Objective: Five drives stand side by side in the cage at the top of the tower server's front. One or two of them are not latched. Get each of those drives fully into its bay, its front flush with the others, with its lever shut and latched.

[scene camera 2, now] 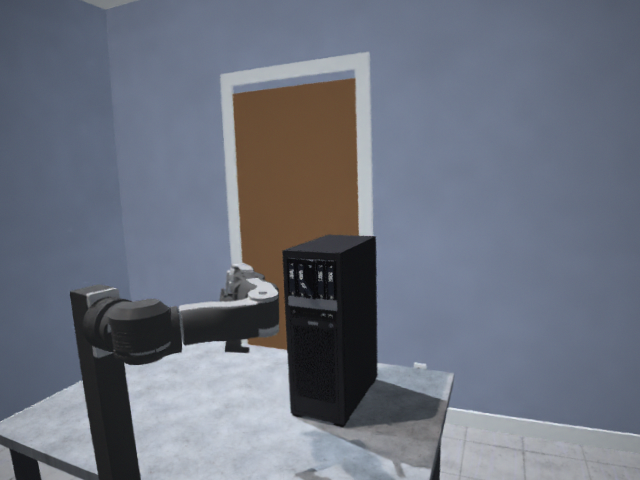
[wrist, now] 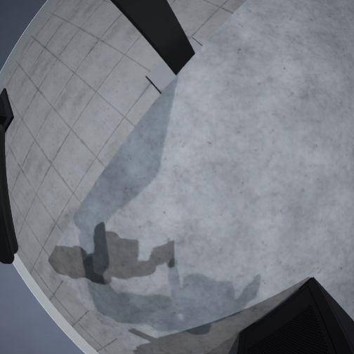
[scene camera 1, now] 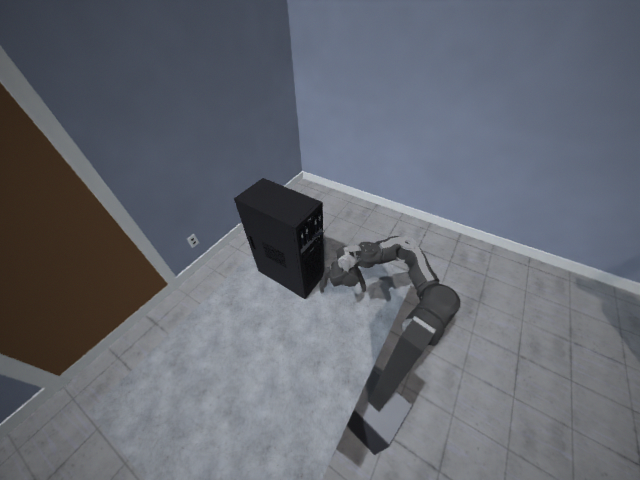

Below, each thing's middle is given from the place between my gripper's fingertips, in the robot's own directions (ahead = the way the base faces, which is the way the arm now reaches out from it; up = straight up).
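Labels:
Looking at the black tower server [scene camera 2: 332, 355], I find it 50 mm to the right of my hand and 380 mm ahead of it, and 70 mm below it.

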